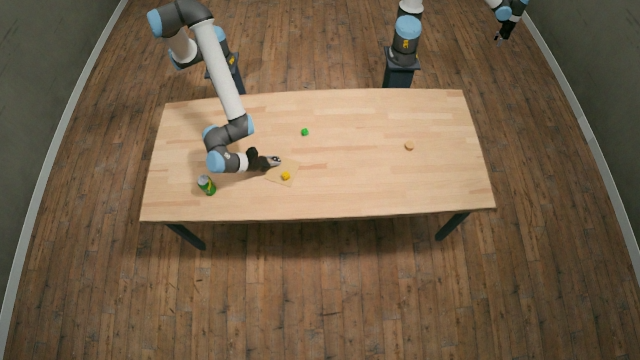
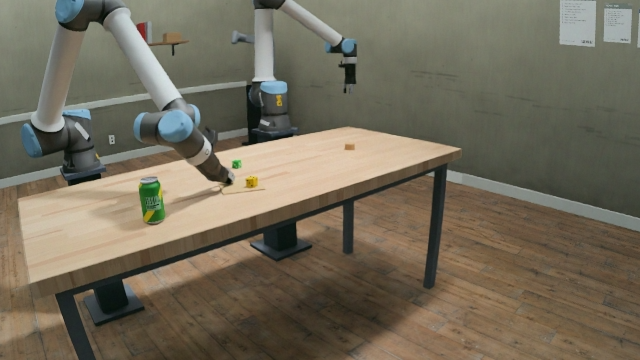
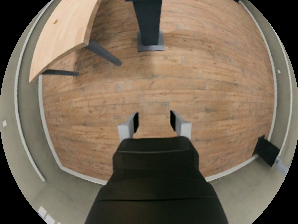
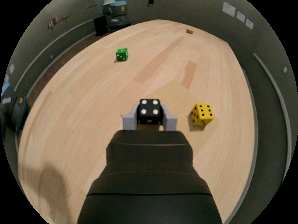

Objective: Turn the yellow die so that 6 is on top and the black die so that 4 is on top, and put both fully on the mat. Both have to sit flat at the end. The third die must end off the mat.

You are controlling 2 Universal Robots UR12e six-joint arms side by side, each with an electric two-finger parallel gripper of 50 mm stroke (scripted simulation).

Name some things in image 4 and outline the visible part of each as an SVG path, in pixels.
My right gripper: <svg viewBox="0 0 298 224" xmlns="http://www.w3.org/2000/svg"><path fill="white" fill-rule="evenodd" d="M134 104L133 108L130 109L129 115L122 116L122 129L118 129L114 133L112 140L109 141L108 147L106 147L105 168L102 169L101 175L90 185L80 214L78 214L77 224L222 224L221 214L218 212L216 201L214 201L208 183L201 179L193 167L192 145L189 144L184 133L177 131L178 117L170 115L165 104L160 104L160 123L164 127L164 131L134 131L134 115L136 115L136 125L140 121L138 119L140 104Z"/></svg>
A tan mat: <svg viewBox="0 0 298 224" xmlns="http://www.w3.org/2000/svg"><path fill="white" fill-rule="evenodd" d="M136 131L164 131L160 123L157 125L138 123ZM136 103L130 105L130 107L126 108L125 111L122 111L121 116L129 115L130 109L132 109L133 105ZM173 79L169 83L162 85L162 87L157 88L156 91L142 97L142 99L160 99L160 104L165 104L170 115L178 117L177 131L184 132L186 139L189 140L189 144L193 148L194 159L194 156L208 143L210 136L216 131L221 121L214 116L214 119L208 125L193 125L192 113L190 111L192 111L196 103L201 103L201 101L192 92L189 92L184 85Z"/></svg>
